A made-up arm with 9 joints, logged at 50 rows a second.
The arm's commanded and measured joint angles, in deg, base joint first. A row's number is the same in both.
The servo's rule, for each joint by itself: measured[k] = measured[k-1] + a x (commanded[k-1-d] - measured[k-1]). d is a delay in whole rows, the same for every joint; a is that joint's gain. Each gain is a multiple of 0.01, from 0.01 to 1. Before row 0 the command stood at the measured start. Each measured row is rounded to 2 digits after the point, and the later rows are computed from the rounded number. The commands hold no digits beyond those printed.
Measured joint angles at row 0: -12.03, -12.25, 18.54, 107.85, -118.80, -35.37, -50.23, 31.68, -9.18
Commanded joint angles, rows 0 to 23: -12.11, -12.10, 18.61, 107.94, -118.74, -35.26, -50.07, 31.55, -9.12; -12.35, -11.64, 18.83, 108.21, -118.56, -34.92, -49.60, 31.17, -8.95; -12.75, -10.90, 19.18, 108.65, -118.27, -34.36, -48.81, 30.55, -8.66; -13.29, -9.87, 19.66, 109.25, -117.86, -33.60, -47.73, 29.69, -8.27; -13.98, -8.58, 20.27, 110.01, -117.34, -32.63, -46.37, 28.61, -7.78; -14.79, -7.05, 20.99, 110.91, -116.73, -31.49, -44.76, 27.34, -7.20; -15.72, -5.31, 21.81, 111.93, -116.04, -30.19, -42.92, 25.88, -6.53; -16.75, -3.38, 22.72, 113.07, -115.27, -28.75, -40.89, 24.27, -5.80; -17.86, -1.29, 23.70, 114.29, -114.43, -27.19, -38.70, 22.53, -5.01; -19.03, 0.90, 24.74, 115.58, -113.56, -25.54, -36.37, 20.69, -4.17; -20.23, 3.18, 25.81, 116.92, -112.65, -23.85, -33.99, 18.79, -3.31; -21.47, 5.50, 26.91, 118.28, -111.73, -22.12, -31.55, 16.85, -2.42; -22.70, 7.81, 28.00, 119.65, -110.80, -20.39, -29.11, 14.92, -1.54; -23.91, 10.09, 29.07, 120.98, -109.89, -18.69, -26.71, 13.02, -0.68; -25.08, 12.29, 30.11, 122.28, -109.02, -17.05, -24.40, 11.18, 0.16; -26.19, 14.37, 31.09, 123.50, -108.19, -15.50, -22.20, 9.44, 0.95; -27.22, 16.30, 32.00, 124.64, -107.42, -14.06, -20.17, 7.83, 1.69; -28.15, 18.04, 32.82, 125.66, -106.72, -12.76, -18.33, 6.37, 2.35; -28.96, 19.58, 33.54, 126.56, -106.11, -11.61, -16.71, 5.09, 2.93; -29.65, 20.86, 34.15, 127.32, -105.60, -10.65, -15.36, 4.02, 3.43; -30.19, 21.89, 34.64, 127.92, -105.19, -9.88, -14.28, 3.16, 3.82; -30.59, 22.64, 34.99, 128.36, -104.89, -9.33, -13.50, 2.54, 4.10; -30.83, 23.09, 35.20, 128.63, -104.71, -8.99, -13.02, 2.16, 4.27; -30.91, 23.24, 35.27, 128.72, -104.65, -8.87, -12.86, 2.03, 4.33
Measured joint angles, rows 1 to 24: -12.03, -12.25, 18.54, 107.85, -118.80, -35.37, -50.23, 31.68, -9.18; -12.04, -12.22, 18.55, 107.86, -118.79, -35.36, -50.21, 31.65, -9.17; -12.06, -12.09, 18.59, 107.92, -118.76, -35.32, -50.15, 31.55, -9.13; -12.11, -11.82, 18.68, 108.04, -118.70, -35.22, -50.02, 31.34, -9.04; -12.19, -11.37, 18.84, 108.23, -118.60, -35.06, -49.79, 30.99, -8.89; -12.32, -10.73, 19.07, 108.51, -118.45, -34.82, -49.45, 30.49, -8.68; -12.49, -9.88, 19.38, 108.89, -118.24, -34.49, -48.98, 29.83, -8.40; -12.72, -8.83, 19.77, 109.38, -117.98, -34.06, -48.37, 29.00, -8.04; -13.00, -7.58, 20.24, 109.97, -117.65, -33.53, -47.62, 28.01, -7.61; -13.34, -6.13, 20.79, 110.66, -117.26, -32.90, -46.73, 26.86, -7.12; -13.74, -4.51, 21.42, 111.45, -116.82, -32.16, -45.69, 25.56, -6.56; -14.19, -2.74, 22.12, 112.33, -116.32, -31.33, -44.52, 24.14, -5.94; -14.70, -0.84, 22.89, 113.28, -115.77, -30.41, -43.22, 22.61, -5.27; -15.26, 1.15, 23.71, 114.30, -115.17, -29.41, -41.81, 21.00, -4.56; -15.87, 3.21, 24.57, 115.37, -114.54, -28.34, -40.30, 19.32, -3.82; -16.51, 5.30, 25.46, 116.48, -113.88, -27.21, -38.71, 17.61, -3.06; -17.19, 7.39, 26.36, 117.60, -113.20, -26.04, -37.06, 15.89, -2.30; -17.89, 9.44, 27.26, 118.73, -112.51, -24.84, -35.37, 14.20, -1.54; -18.61, 11.42, 28.15, 119.84, -111.82, -23.63, -33.67, 12.56, -0.80; -19.33, 13.30, 29.01, 120.92, -111.13, -22.43, -31.97, 10.99, -0.09; -20.05, 15.04, 29.83, 121.94, -110.47, -21.25, -30.31, 9.53, 0.58; -20.76, 16.62, 30.60, 122.90, -109.84, -20.11, -28.71, 8.19, 1.20; -21.45, 18.00, 31.30, 123.77, -109.25, -19.03, -27.19, 7.00, 1.75; -22.11, 19.17, 31.92, 124.55, -108.71, -18.03, -25.77, 5.98, 2.23
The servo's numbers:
d 1
a 0.07 0.23 0.16 0.16 0.12 0.10 0.10 0.21 0.19

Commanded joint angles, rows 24 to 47: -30.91, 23.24, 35.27, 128.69, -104.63, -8.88, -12.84, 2.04, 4.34; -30.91, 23.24, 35.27, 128.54, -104.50, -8.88, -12.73, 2.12, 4.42; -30.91, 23.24, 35.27, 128.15, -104.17, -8.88, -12.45, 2.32, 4.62; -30.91, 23.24, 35.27, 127.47, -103.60, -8.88, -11.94, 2.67, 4.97; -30.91, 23.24, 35.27, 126.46, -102.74, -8.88, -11.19, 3.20, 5.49; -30.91, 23.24, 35.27, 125.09, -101.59, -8.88, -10.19, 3.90, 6.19; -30.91, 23.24, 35.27, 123.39, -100.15, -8.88, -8.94, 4.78, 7.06; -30.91, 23.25, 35.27, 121.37, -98.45, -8.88, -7.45, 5.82, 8.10; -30.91, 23.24, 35.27, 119.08, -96.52, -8.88, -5.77, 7.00, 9.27; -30.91, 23.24, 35.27, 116.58, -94.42, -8.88, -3.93, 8.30, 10.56; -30.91, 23.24, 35.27, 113.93, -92.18, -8.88, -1.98, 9.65, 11.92; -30.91, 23.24, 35.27, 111.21, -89.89, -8.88, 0.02, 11.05, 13.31; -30.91, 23.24, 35.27, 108.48, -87.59, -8.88, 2.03, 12.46, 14.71; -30.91, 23.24, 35.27, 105.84, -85.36, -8.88, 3.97, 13.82, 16.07; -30.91, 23.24, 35.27, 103.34, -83.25, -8.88, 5.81, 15.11, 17.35; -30.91, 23.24, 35.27, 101.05, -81.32, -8.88, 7.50, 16.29, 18.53; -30.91, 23.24, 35.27, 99.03, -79.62, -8.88, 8.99, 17.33, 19.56; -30.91, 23.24, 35.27, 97.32, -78.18, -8.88, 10.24, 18.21, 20.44; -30.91, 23.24, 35.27, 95.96, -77.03, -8.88, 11.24, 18.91, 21.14; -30.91, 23.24, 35.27, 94.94, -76.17, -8.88, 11.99, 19.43, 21.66; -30.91, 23.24, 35.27, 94.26, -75.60, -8.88, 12.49, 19.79, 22.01; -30.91, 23.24, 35.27, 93.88, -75.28, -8.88, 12.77, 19.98, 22.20; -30.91, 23.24, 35.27, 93.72, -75.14, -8.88, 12.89, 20.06, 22.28; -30.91, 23.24, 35.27, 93.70, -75.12, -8.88, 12.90, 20.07, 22.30
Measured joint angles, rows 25 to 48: -22.73, 20.11, 32.46, 125.22, -108.22, -17.11, -24.48, 5.15, 2.63; -23.30, 20.83, 32.91, 125.78, -107.79, -16.29, -23.32, 4.50, 2.95; -23.83, 21.38, 33.29, 126.22, -107.40, -15.55, -22.26, 4.00, 3.23; -24.33, 21.81, 33.61, 126.53, -107.01, -14.88, -21.28, 3.65, 3.49; -24.79, 22.14, 33.88, 126.68, -106.60, -14.28, -20.35, 3.44, 3.77; -25.22, 22.39, 34.10, 126.64, -106.14, -13.74, -19.43, 3.39, 4.10; -25.62, 22.59, 34.29, 126.39, -105.59, -13.25, -18.51, 3.50, 4.50; -25.99, 22.74, 34.45, 125.91, -104.94, -12.81, -17.55, 3.77, 4.99; -26.33, 22.86, 34.58, 125.18, -104.16, -12.42, -16.54, 4.20, 5.58; -26.65, 22.95, 34.69, 124.20, -103.24, -12.07, -15.46, 4.79, 6.28; -26.95, 23.02, 34.78, 122.98, -102.18, -11.75, -14.31, 5.53, 7.09; -27.23, 23.07, 34.86, 121.53, -100.98, -11.46, -13.08, 6.40, 8.01; -27.49, 23.11, 34.93, 119.88, -99.65, -11.20, -11.77, 7.38, 9.02; -27.73, 23.14, 34.98, 118.06, -98.20, -10.97, -10.39, 8.45, 10.10; -27.95, 23.16, 35.03, 116.10, -96.66, -10.76, -8.95, 9.58, 11.23; -28.16, 23.18, 35.07, 114.06, -95.05, -10.57, -7.47, 10.74, 12.39; -28.35, 23.19, 35.10, 111.98, -93.40, -10.40, -5.97, 11.91, 13.56; -28.53, 23.20, 35.13, 109.91, -91.75, -10.25, -4.47, 13.05, 14.70; -28.70, 23.21, 35.15, 107.90, -90.12, -10.11, -3.00, 14.13, 15.79; -28.85, 23.22, 35.17, 105.99, -88.55, -9.99, -1.58, 15.13, 16.81; -28.99, 23.22, 35.19, 104.22, -87.06, -9.88, -0.22, 16.03, 17.73; -29.12, 23.22, 35.20, 102.63, -85.68, -9.78, 1.05, 16.82, 18.54; -29.25, 23.22, 35.21, 101.23, -84.43, -9.69, 2.22, 17.48, 19.24; -29.37, 23.22, 35.22, 100.03, -83.32, -9.61, 3.29, 18.02, 19.82
